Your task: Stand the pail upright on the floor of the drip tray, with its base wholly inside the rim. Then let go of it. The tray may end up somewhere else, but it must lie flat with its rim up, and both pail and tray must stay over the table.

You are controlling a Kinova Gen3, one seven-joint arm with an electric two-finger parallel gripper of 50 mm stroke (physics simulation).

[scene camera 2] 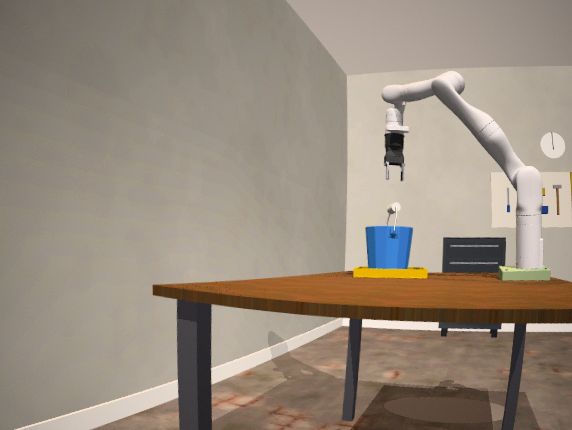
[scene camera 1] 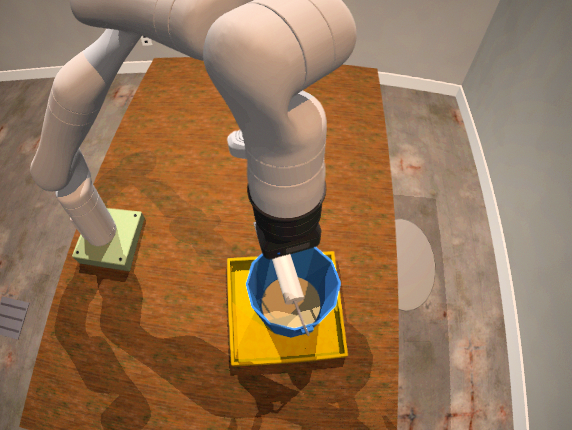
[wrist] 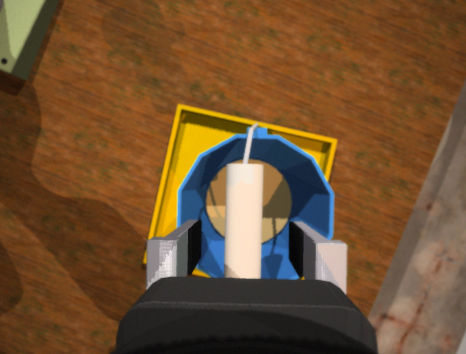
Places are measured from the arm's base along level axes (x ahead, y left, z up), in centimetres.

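Pixels of known places: gripper, fingertip midpoint: (scene camera 2: 394, 180) (scene camera 1: 284, 243) (wrist: 244, 239); arm's base, origin of the base link: (scene camera 2: 528, 267) (scene camera 1: 101, 231).
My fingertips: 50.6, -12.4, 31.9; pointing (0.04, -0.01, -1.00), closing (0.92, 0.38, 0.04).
Note:
Ahead of a thing's pixels: the offset from my fingertips to its top centre, as dx, dy, dz. Level surfaces: height alone.
The blue pail (scene camera 1: 327, 287) (scene camera 2: 389, 250) (wrist: 300, 170) stands upright in the yellow drip tray {+0.7, -0.4, -32.7} (scene camera 1: 237, 320) (scene camera 2: 390, 273) (wrist: 172, 200). Its base appears inside the rim; the tray's rim hides the base's lower edge in the second scene view. The tray lies flat on the table, rim up. The pail's white handle grip {+0.5, -0.5, -9.0} (scene camera 1: 288, 280) (scene camera 2: 394, 207) (wrist: 244, 215) stands raised on its wire bail above the pail. My gripper (scene camera 2: 394, 178) (wrist: 244, 239) is open and empty, clearly above the handle grip and apart from it. In the first scene view the arm hides its fingers.
The wooden table {dz -35.8} (scene camera 1: 185, 310) (scene camera 2: 300, 295) (wrist: 100, 150) carries the arm's green base plate (scene camera 1: 131, 235) (scene camera 2: 525, 273) (wrist: 25, 30), apart from the tray. The table's right edge runs near the tray in the first scene view. A dark drawer cabinet (scene camera 2: 474, 254) stands behind the table.

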